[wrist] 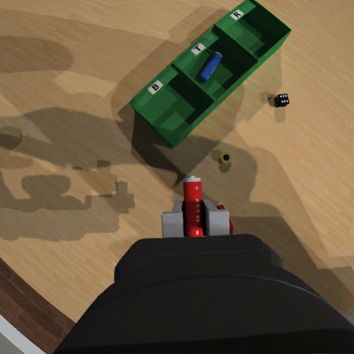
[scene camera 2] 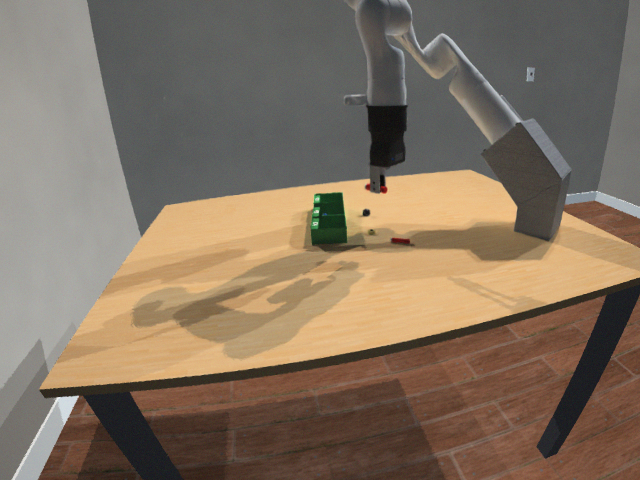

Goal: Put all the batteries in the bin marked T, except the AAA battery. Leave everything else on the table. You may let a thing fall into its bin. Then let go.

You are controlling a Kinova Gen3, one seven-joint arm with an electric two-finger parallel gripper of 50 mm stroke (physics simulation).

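Places are measured from the arm's base along level axes (x down, y back, z left), in millimetres.
Pixels of known places: gripper, fingertip midpoint: (scene camera 2: 378, 191); arm's base, link origin: (scene camera 2: 507, 135).
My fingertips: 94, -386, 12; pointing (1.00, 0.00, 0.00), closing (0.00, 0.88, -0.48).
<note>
For each thing: its top centre in the pictures, then the offset to it from my fingertips, as dx, dy, dz.
- blue battery, top centre: (scene camera 2: 326, 215) +111, -59, -190
- black die, top centre: (scene camera 2: 366, 209) +116, +61, -194
- small yellowish ring-like thing, top centre: (scene camera 2: 371, 230) +124, +19, -75
My gripper (scene camera 2: 377, 187) (wrist: 192, 212) is shut on a red battery (scene camera 2: 384, 189) (wrist: 192, 192), marked with a plus and lettering, and holds it above the table. Its position is to the right of the green bins in the scene view. A blue battery (scene camera 2: 324, 213) (wrist: 210, 67) lies inside the middle bin, marked T (wrist: 235, 65). A second, smaller red battery (scene camera 2: 400, 240) lies on the table; in the wrist view this red battery (wrist: 230, 224) is partly hidden behind the right finger. Its size lettering cannot be read.
The green bin marked B (wrist: 155, 112) and the green bin marked R (wrist: 267, 32) adjoin bin T on either side. A black die (scene camera 2: 366, 212) (wrist: 282, 100) and a small yellowish ring-like thing (scene camera 2: 371, 231) (wrist: 221, 159) lie on the table beside the bins.
</note>
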